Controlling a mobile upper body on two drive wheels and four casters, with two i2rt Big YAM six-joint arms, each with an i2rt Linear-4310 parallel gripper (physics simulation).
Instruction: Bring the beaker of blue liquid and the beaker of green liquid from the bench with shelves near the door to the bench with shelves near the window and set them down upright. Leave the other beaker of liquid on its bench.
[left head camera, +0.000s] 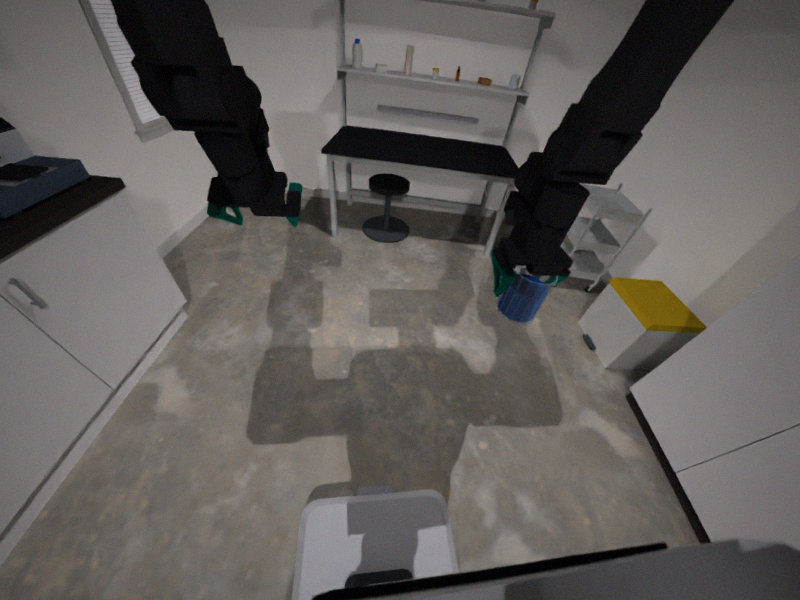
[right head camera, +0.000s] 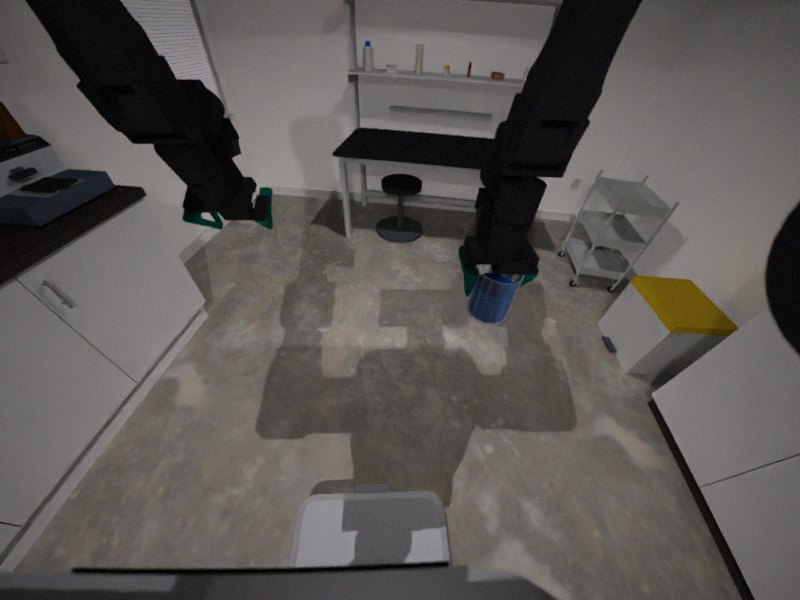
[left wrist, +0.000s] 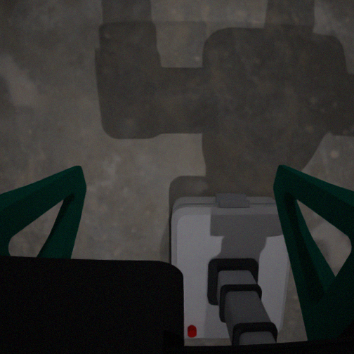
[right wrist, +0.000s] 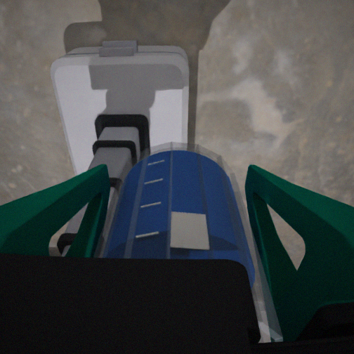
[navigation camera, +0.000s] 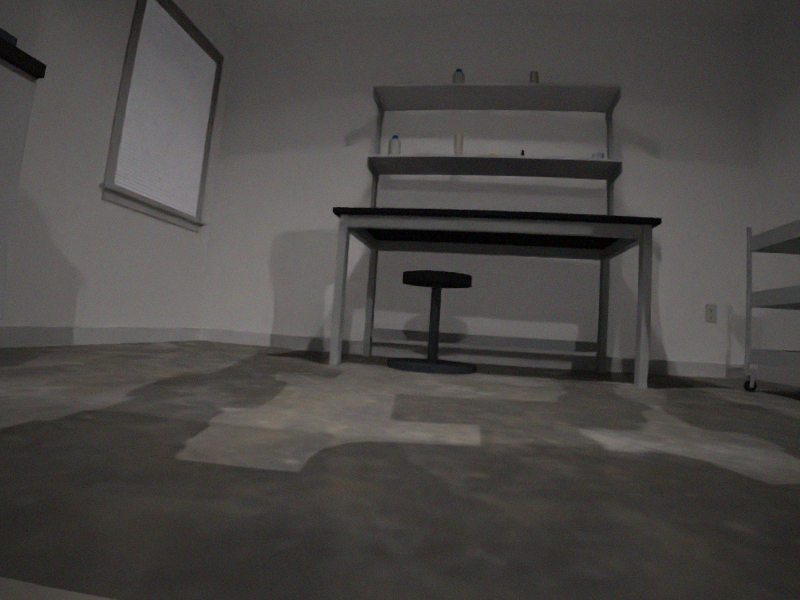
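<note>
The beaker of blue liquid (left head camera: 520, 303) (right head camera: 491, 301) (right wrist: 190, 190) is held roughly upright between the green fingers of my right gripper (left head camera: 528, 284) (right head camera: 498, 282) (right wrist: 177, 175), high above the floor. My left gripper (left head camera: 267, 221) (right head camera: 244, 226) (left wrist: 179, 175) is open, with nothing between its fingers. The bench with shelves near the window (left head camera: 420, 149) (right head camera: 413, 147) (navigation camera: 497, 215) stands some way ahead, with a black top and no beaker of coloured liquid seen on the top. The beaker of green liquid and the other beaker do not show in these views.
A black stool (left head camera: 389, 184) (right head camera: 401, 184) (navigation camera: 436, 279) stands at the bench's front. Bottles and small containers stand on its shelves. A wheeled cart (right head camera: 630, 193) and a yellow-topped cabinet (left head camera: 655, 303) (right head camera: 681, 303) are at right. A dark-topped counter (left head camera: 38, 213) (right head camera: 71, 226) is at left.
</note>
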